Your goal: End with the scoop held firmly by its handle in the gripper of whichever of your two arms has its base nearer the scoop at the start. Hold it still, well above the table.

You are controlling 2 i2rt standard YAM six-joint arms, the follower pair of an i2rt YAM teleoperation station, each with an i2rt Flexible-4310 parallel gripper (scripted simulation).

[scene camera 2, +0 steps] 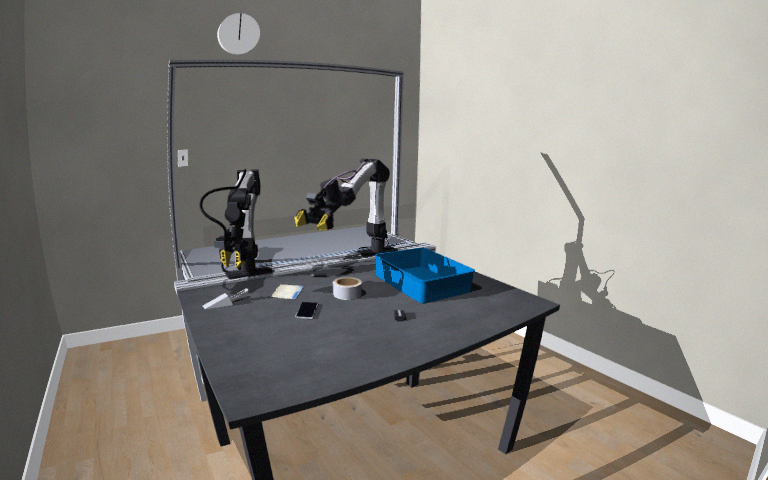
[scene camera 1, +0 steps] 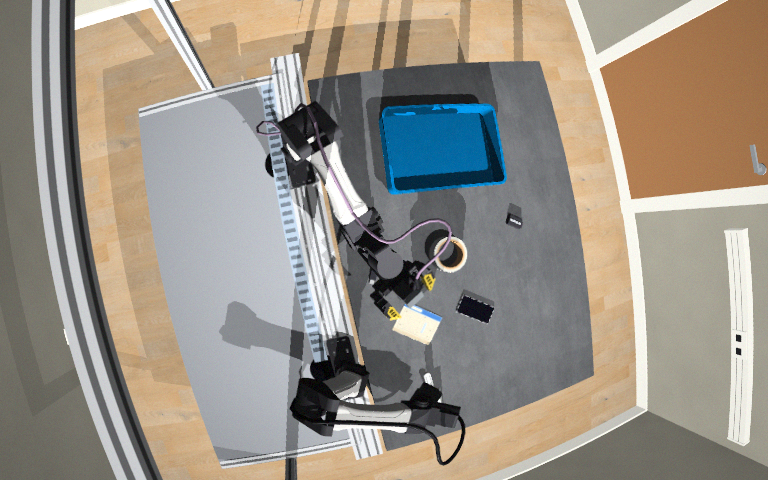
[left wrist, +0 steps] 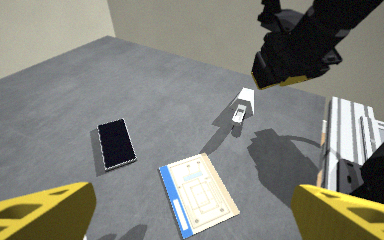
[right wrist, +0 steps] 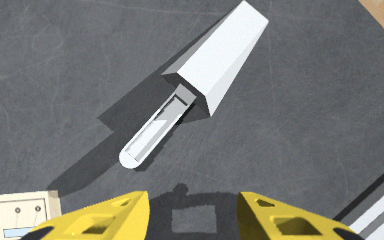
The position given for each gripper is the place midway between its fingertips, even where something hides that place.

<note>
In view: the left gripper (left wrist: 193, 193), the right gripper (right wrist: 192, 201), a white scoop (right wrist: 202, 75), a phone (left wrist: 117, 149) and a booklet (scene camera 1: 417, 323).
The booklet is seen too in the left wrist view (left wrist: 198, 196). The right gripper shows as well in the left wrist view (left wrist: 270, 85). The right wrist view does not show the phone: it is out of frame.
</note>
